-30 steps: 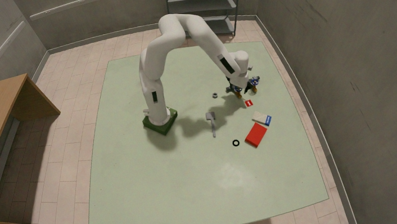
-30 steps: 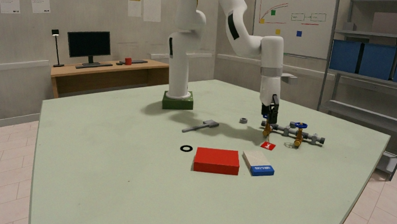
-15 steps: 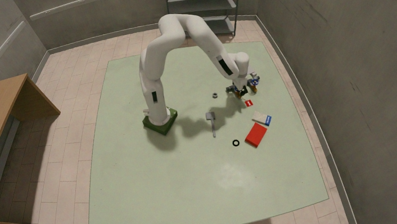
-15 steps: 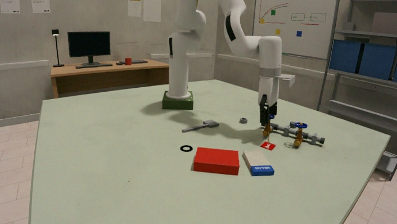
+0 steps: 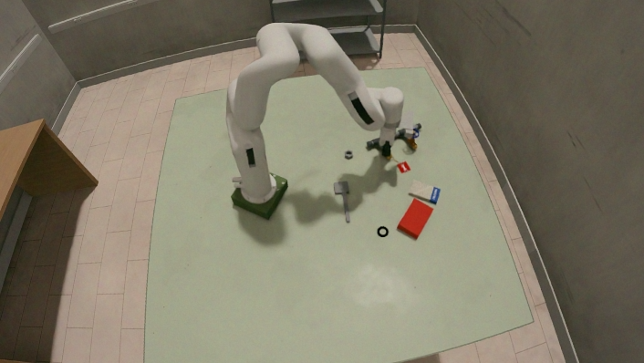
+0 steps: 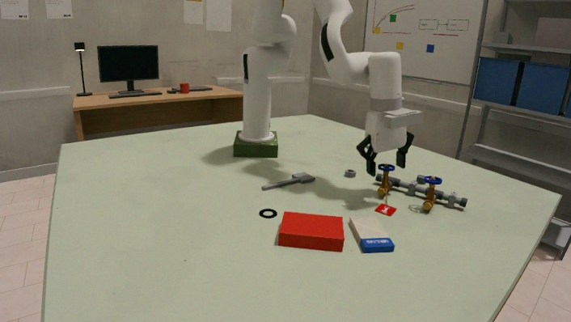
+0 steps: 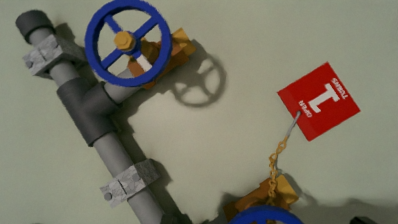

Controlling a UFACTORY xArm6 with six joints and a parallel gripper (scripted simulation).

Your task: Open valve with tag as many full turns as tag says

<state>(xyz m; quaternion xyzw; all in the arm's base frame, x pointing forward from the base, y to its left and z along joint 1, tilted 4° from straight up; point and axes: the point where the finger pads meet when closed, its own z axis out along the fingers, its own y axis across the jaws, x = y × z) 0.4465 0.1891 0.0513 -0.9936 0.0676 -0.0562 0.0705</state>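
Right now my hand is 70 mm short of the red tag, 40 mm to the left of it and 80 mm above it. Also, from my hand: grey nut: 140 mm behind, 70 mm below; then white-and-blue box: 140 mm ahead, 160 mm to the right, 70 mm below; then grey scraper: 160 mm behind, 190 mm to the right, 70 mm below.
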